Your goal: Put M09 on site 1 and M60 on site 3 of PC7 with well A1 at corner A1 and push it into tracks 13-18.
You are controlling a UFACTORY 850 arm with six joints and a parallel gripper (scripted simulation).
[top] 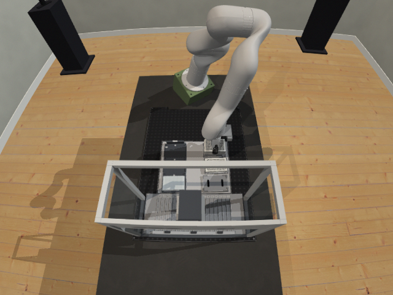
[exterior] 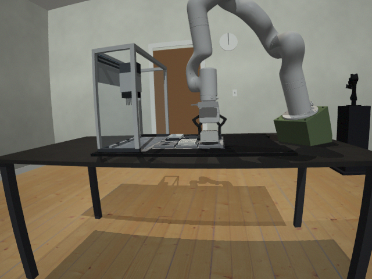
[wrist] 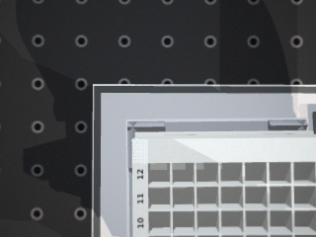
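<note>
Right now the nest s1 is 50 mm below my hand. The rest, counted from my hand: plate carrier PC7: 120 mm ahead, 240 mm to the right, 40 mm below; then nest S2: 110 mm ahead, 10 mm to the left, 50 mm below; then nest s3: 220 mm ahead, 50 mm below.
</note>
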